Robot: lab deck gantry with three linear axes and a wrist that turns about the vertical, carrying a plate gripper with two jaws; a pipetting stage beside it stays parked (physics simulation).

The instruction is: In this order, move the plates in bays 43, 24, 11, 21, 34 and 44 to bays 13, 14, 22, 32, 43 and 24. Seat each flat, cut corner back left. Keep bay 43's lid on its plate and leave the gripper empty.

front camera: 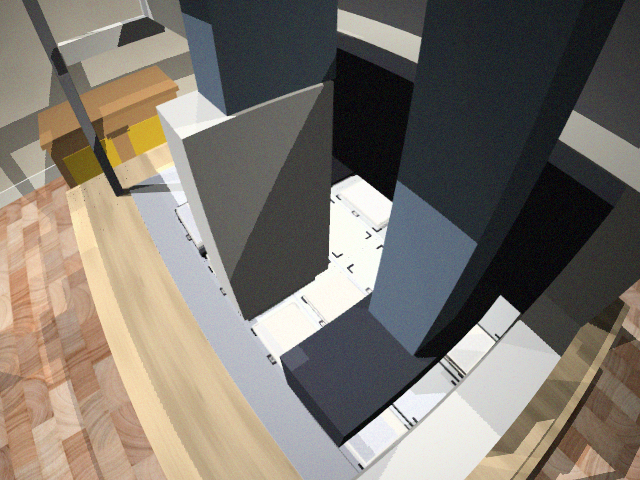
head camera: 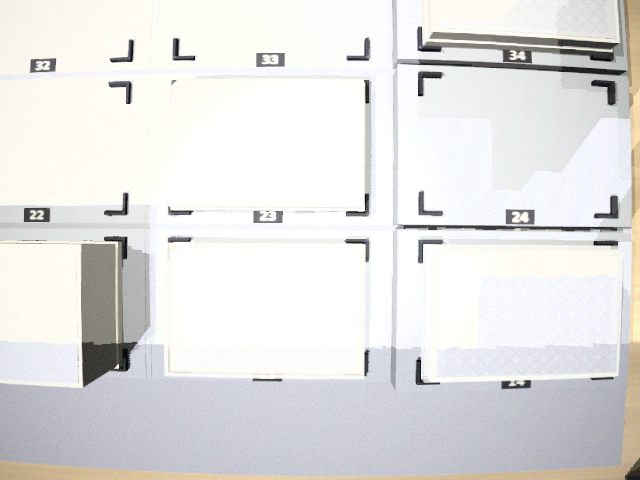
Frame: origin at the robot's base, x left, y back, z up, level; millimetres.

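Seen in the pictures: robot's base, origin of the base link: (front camera: pixel 179 219).
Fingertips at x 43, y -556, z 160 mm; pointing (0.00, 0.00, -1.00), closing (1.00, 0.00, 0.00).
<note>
Pixels of each thing's top centre, then the offset from my fingertips to it. "spot": a spot on its surface instead.
- clear welled plate, middle of its top: (head camera: pixel 531 315) (front camera: pixel 360 416) dx +0, dy +0, dz -131 mm
- Bay 24, surface spot: (head camera: pixel 454 155) spot: dx +100, dy +43, dz -145 mm
- bay 13, surface spot: (front camera: pixel 286 325) spot: dx +6, dy +194, dz -144 mm
- bay 14's plate, surface spot: (front camera: pixel 379 436) spot: dx +2, dy -41, dz -131 mm
- bay 34's plate, surface spot: (front camera: pixel 470 348) spot: dx +211, dy -37, dz -131 mm
- tall box-like item, surface spot: (head camera: pixel 38 310) spot: dx +3, dy +292, dz -118 mm
In the head view, a plate (head camera: pixel 266 310) lies in bay 13, a clear welled plate (head camera: pixel 527 315) in bay 14 and another plate (head camera: pixel 522 18) in bay 34. Bay 24 (head camera: pixel 454 155) is bare. The front view shows the plate in bay 13 (front camera: pixel 286 325), part of bay 14's plate (front camera: pixel 379 436) and part of bay 34's plate (front camera: pixel 470 348). A plate (front camera: pixel 188 227) shows partly at bay 11. Bay 22 shows corner marks and no plate in its visible part. My gripper's dark body hangs over the front right bays; its jaws are hidden. Bays 21 and 43 are hidden.
A plate (head camera: pixel 266 144) (front camera: pixel 330 294) occupies bay 23. A tall box-like item (head camera: pixel 38 310) stands in bay 12. Another plate (front camera: pixel 361 198) lies at the back. The parked stage's big grey panel (front camera: pixel 279 206) and the blue-grey gantry column (front camera: pixel 418 268) block much of the front view.
</note>
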